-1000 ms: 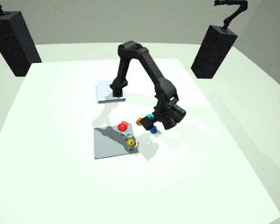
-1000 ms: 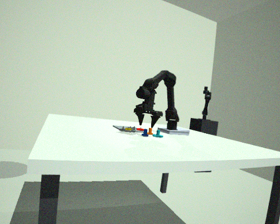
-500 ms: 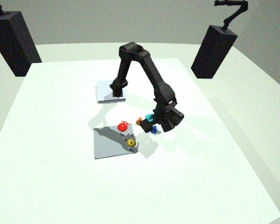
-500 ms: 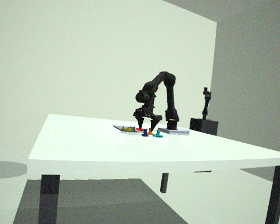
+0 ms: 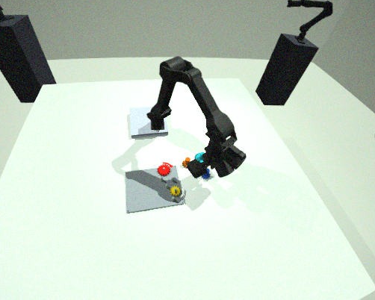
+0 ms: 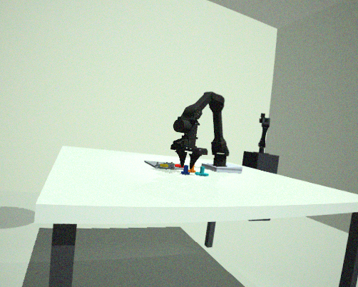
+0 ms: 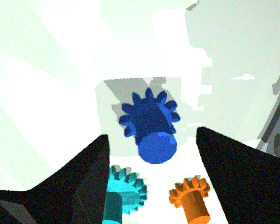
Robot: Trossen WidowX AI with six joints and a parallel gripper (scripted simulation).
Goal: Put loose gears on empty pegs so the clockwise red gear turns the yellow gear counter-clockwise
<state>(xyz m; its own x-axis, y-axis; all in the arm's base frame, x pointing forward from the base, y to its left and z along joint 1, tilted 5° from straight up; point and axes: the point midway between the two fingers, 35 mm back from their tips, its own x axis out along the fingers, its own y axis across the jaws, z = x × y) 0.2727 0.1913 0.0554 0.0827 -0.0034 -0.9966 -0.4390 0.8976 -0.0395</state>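
Right now my gripper tip is 17 cm to the left of the red gear, 3 cm past it and 1 cm above it. From my gripper tip the other things lie so: blue gear: 1 cm below; orange gear: 7 cm to the right, 6 cm behind, 1 cm below; teal gear: 8 cm behind, 1 cm below.
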